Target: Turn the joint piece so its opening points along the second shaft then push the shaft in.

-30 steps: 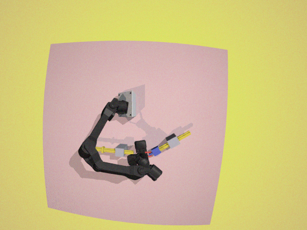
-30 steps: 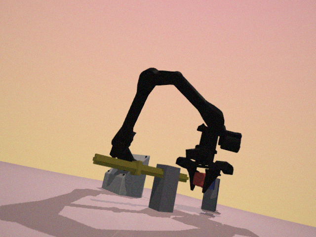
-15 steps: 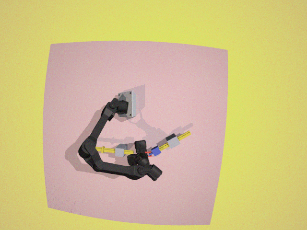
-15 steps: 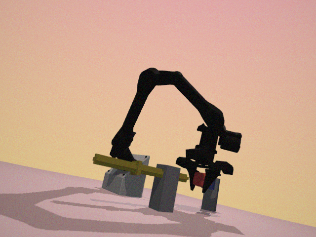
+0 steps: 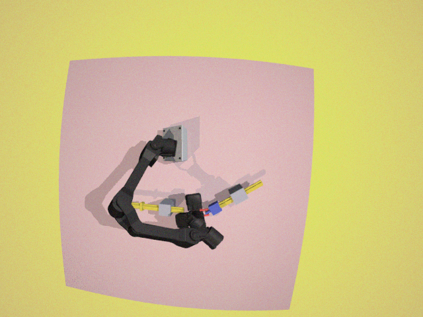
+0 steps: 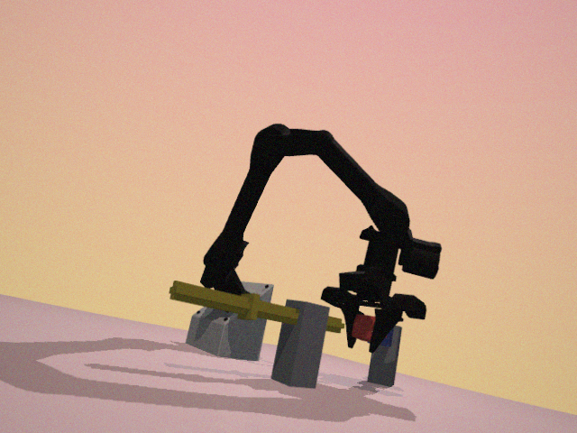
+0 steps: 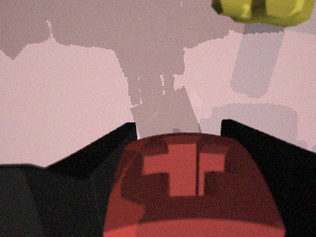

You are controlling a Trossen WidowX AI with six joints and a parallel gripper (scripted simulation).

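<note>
Right now my gripper tip is 40 mm below the red joint piece, 20 mm to the right of it and 10 mm past it.
</note>
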